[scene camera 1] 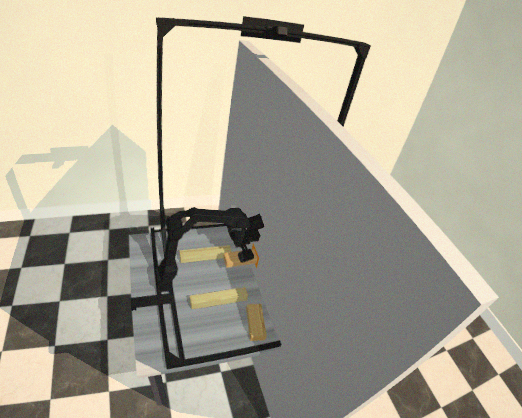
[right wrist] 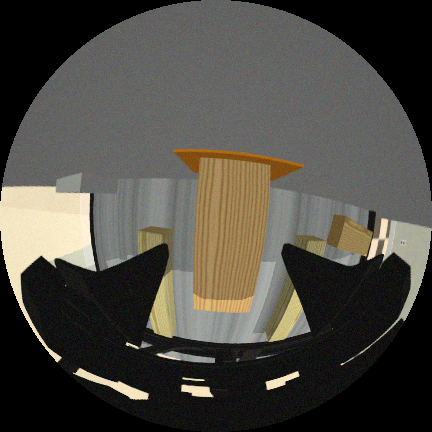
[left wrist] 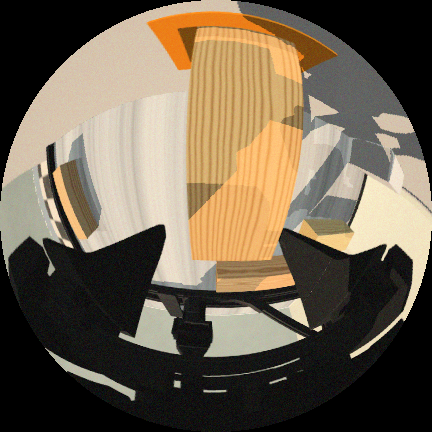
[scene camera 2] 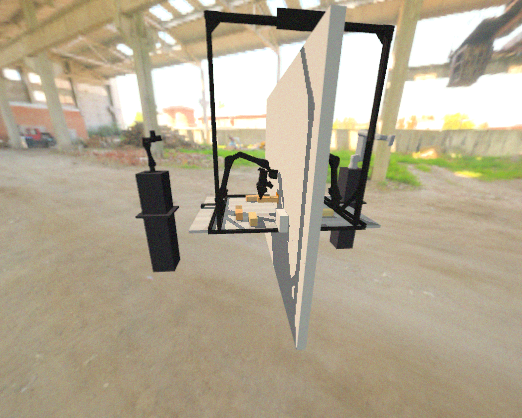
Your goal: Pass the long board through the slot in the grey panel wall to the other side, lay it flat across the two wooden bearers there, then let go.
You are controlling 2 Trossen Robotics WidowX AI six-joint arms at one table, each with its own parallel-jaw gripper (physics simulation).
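Places are measured from the left arm's base along level axes (x ahead, y left, z up), in metres.
Pixels of known places: left gripper, fingertip midpoint: [left wrist: 224, 232] [scene camera 2: 259, 198]; right gripper, fingertip midpoint: [right wrist: 227, 250]; left arm's base at its link origin: [left wrist: 194, 301]; right arm's base at its link origin: [scene camera 1: 164, 285] [right wrist: 225, 353] [scene camera 2: 334, 205].
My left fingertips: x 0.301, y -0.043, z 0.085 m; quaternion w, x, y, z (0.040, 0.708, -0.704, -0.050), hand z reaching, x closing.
Observation:
Ahead of a thing's pixels: the offset from my left fingertips to its middle. "pt": to the spot under its first point.
The long board {0.154 m ahead, 0.004 m right, 0.008 m down} [scene camera 1: 231, 260] [scene camera 2: 269, 199] [left wrist: 245, 150] [right wrist: 230, 215] runs through the orange-framed slot {pt 0.183 m ahead, 0.025 m left, 0.030 m up} [scene camera 1: 257, 255] [left wrist: 170, 40] [right wrist: 187, 158] in the grey panel wall [scene camera 1: 325, 225] [scene camera 2: 295, 125] [right wrist: 215, 75], with an end on each side. My left gripper [scene camera 2: 261, 195] [left wrist: 224, 232] is open above the board's near part in the left wrist view. My right gripper [scene camera 1: 245, 255] [right wrist: 227, 250] is open above the end on the bearer side, nothing between its fingers. Two pale bearers {0.394 m ahead, 0.114 m right, 0.082 m down} [scene camera 1: 200, 254] {0.384 m ahead, 0.149 m left, 0.082 m down} [scene camera 1: 215, 298] [right wrist: 162, 305] [right wrist: 287, 312] lie on either side of that end in the right wrist view.
A loose wooden block {0.255 m ahead, 0.296 m left, 0.085 m down} [scene camera 1: 256, 322] [right wrist: 350, 235] lies near the wall on the bearer side. On the left gripper's side, a block {0.156 m back, 0.088 m right, 0.079 m down} [left wrist: 255, 275] shows beyond the board's end, with others {0.016 m back, 0.291 m left, 0.082 m down} [left wrist: 77, 200] {0.065 m back, 0.216 m right, 0.079 m down} [left wrist: 327, 232] at either side. Black frame rails [scene camera 1: 225, 352] edge the table.

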